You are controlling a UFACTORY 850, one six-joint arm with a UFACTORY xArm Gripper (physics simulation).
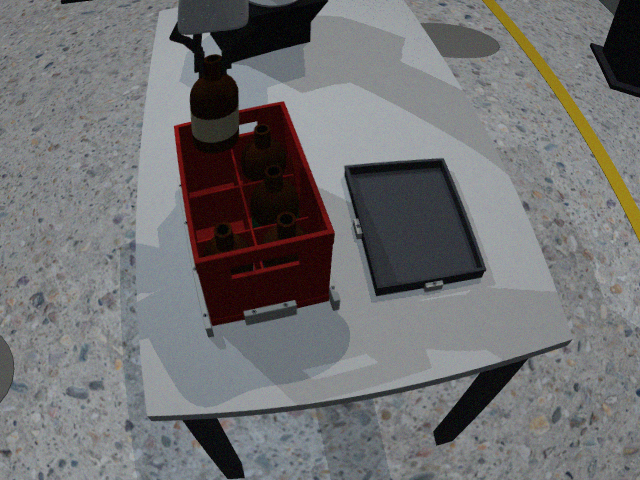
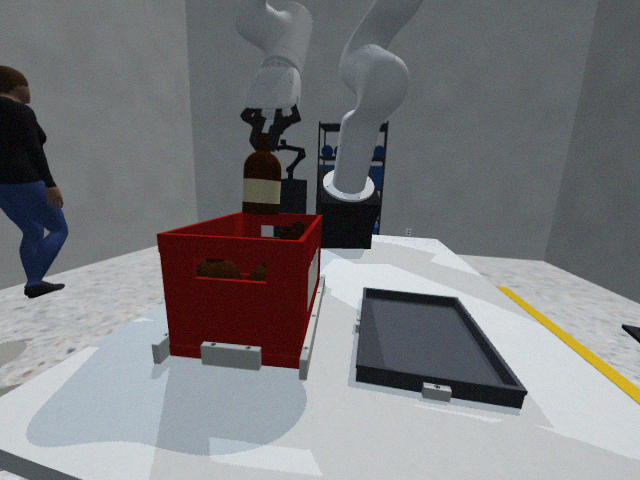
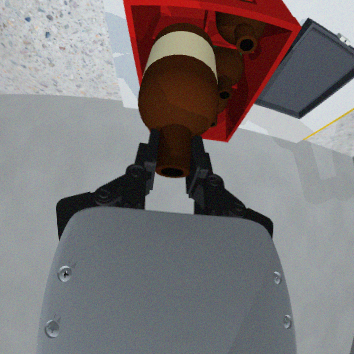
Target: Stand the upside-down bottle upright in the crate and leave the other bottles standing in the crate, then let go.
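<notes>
A brown bottle with a cream label (image 1: pixel 214 125) (image 2: pixel 262 191) (image 3: pixel 177 95) hangs upright, neck up, above the far left compartment of the red crate (image 1: pixel 268 279) (image 2: pixel 232 315) (image 3: pixel 250 110). Its base is at about the height of the crate's rim. My gripper (image 1: pixel 212 64) (image 2: pixel 265 142) (image 3: pixel 172 145) is shut on its neck from above. Several other brown bottles stand neck up in the crate: one far right (image 1: pixel 263 155), one middle right (image 1: pixel 273 198), one near right (image 1: pixel 285 223) and one near left (image 1: pixel 223 237). The middle left compartment shows no bottle; the near bottles are partly hidden by the crate's wall.
A shallow dark tray (image 1: pixel 418 222) (image 2: pixel 423 335) (image 3: pixel 310 70) lies to the right of the crate. Light grey stop blocks (image 1: pixel 270 312) (image 2: pixel 231 355) sit against the crate's foot. The arm's black base (image 2: pixel 346 224) stands behind. A person (image 2: pixel 25 175) stands at the left, off the table.
</notes>
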